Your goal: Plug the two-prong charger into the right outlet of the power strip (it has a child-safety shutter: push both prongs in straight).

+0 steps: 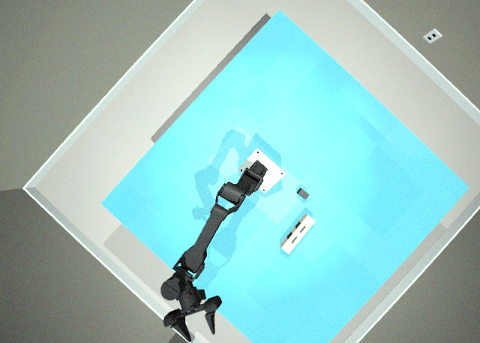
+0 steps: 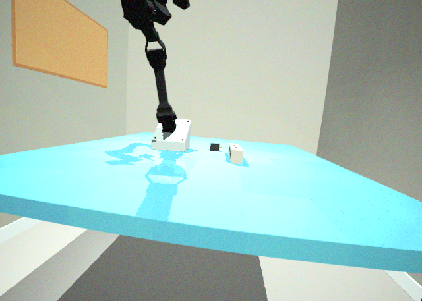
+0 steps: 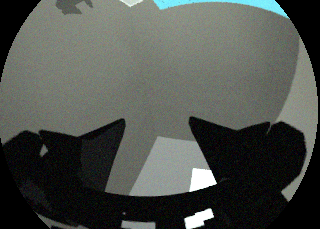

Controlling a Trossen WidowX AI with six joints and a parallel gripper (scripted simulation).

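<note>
Now: gripper tip 58 cm to the right of the dark charger, 48 cm above it and 6 cm short of it.
</note>
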